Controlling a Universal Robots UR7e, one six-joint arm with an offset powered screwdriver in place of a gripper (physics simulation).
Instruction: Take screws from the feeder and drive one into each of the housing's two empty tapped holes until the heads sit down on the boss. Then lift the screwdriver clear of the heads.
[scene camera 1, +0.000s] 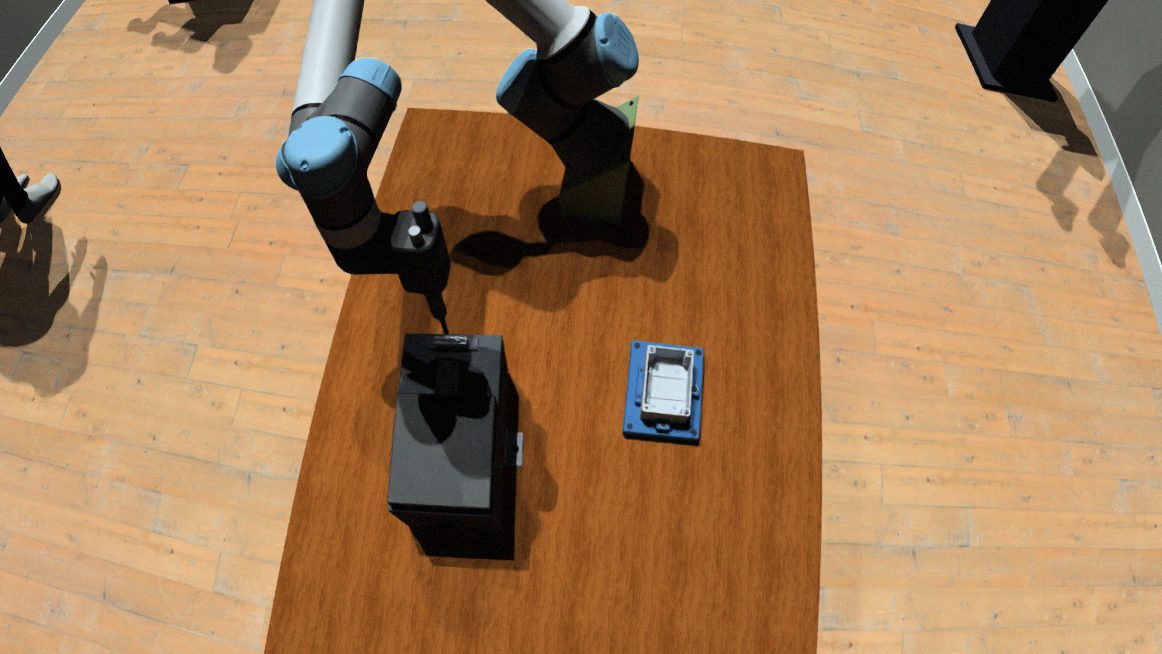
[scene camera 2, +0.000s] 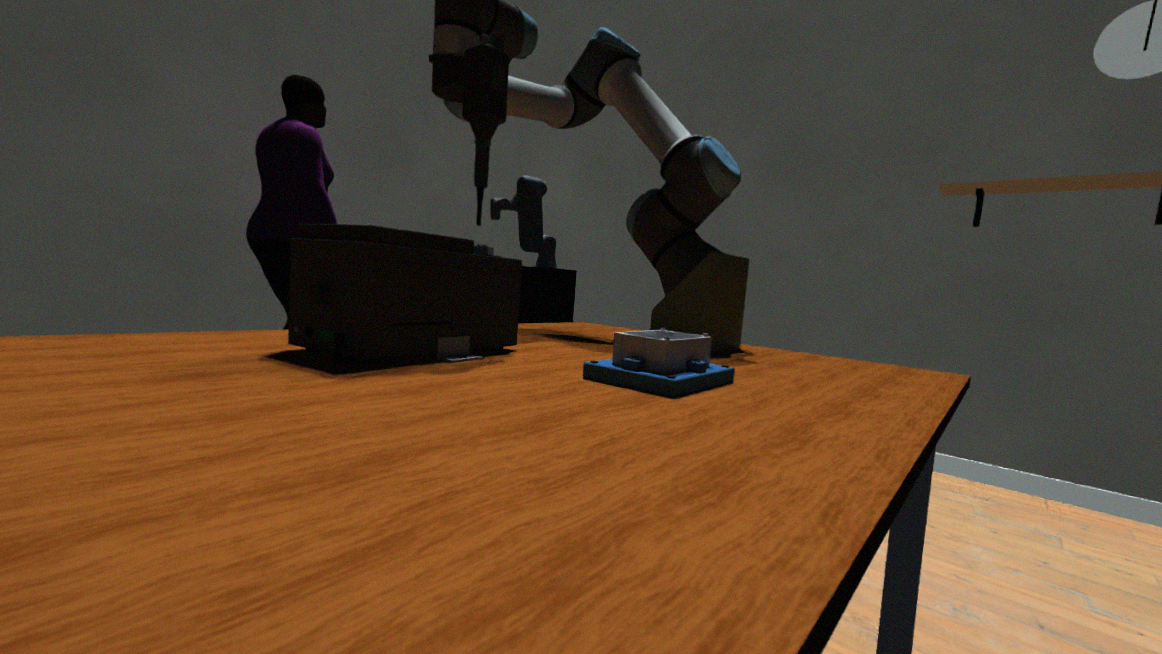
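My screwdriver (scene camera 1: 445, 331) (scene camera 2: 478, 223) points down, its bit tip a little above the pick-up end of the black feeder (scene camera 1: 443, 479) (scene camera 2: 398, 300). In the scene camera 2 view a gap shows between tip and feeder top. Whether a screw sits on the bit is too small to tell. The light grey housing (scene camera 1: 669, 385) (scene camera 2: 650, 350) is an open box, upright in the blue fixture (scene camera 1: 634, 426) (scene camera 2: 626, 379), right of the feeder in the scene camera 1 view. Its corner bosses show small; which holes hold screws I cannot tell.
The feeder and fixture stand apart on the wooden table (scene camera 1: 731, 528) (scene camera 2: 487, 503). The arm's green base bracket (scene camera 2: 723, 304) stands at the back of the table. A person in purple (scene camera 2: 292, 178) and another robot (scene camera 2: 530, 215) stand beyond the table.
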